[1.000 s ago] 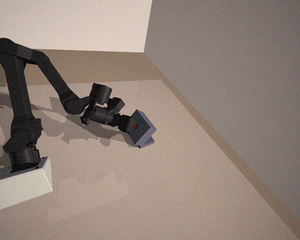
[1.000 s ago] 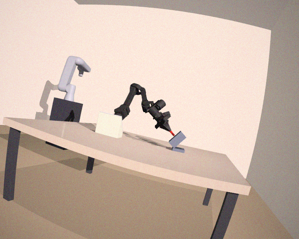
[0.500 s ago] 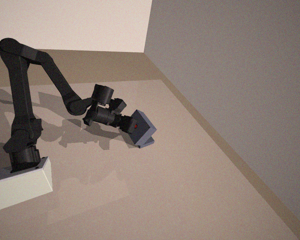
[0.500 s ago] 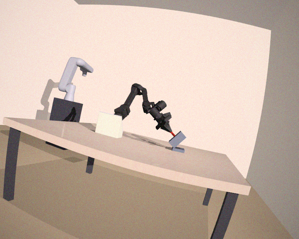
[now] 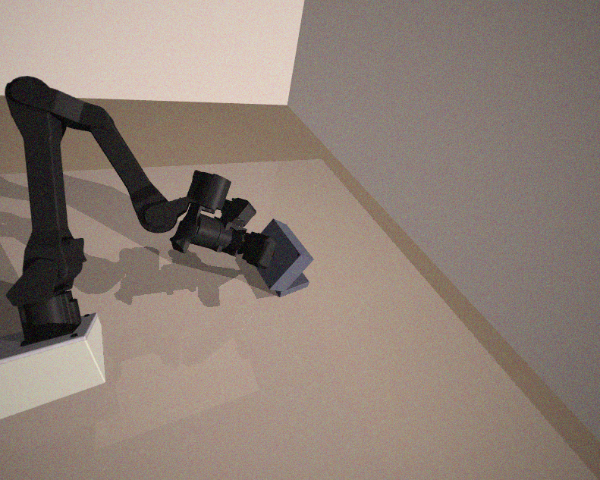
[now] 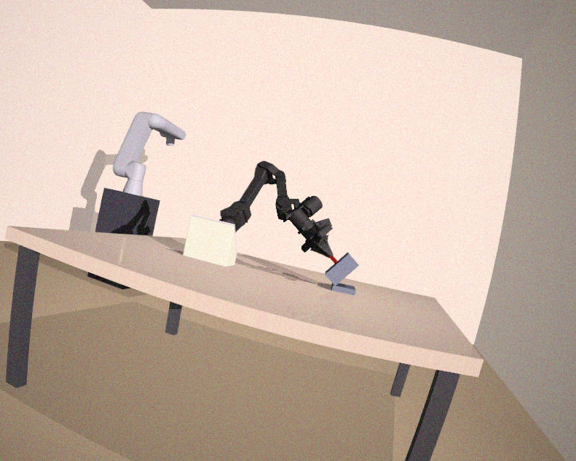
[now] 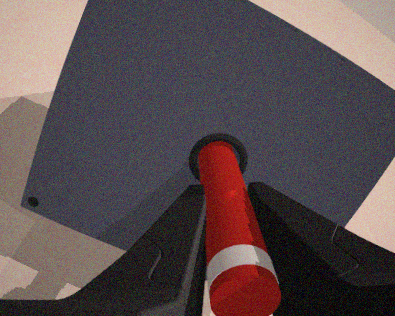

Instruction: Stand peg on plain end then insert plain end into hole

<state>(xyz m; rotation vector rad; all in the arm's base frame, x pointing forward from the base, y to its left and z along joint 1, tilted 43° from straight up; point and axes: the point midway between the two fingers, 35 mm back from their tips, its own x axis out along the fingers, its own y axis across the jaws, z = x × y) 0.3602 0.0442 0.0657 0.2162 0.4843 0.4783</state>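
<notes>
My gripper tip is 4 cm short of the grey-blue sloped panel and 3 cm above it. The rest, counted from my gripper tip: red peg: 1 cm behind, 1 cm above; panel foot: 7 cm ahead, 1 cm to the left, 10 cm below.
</notes>
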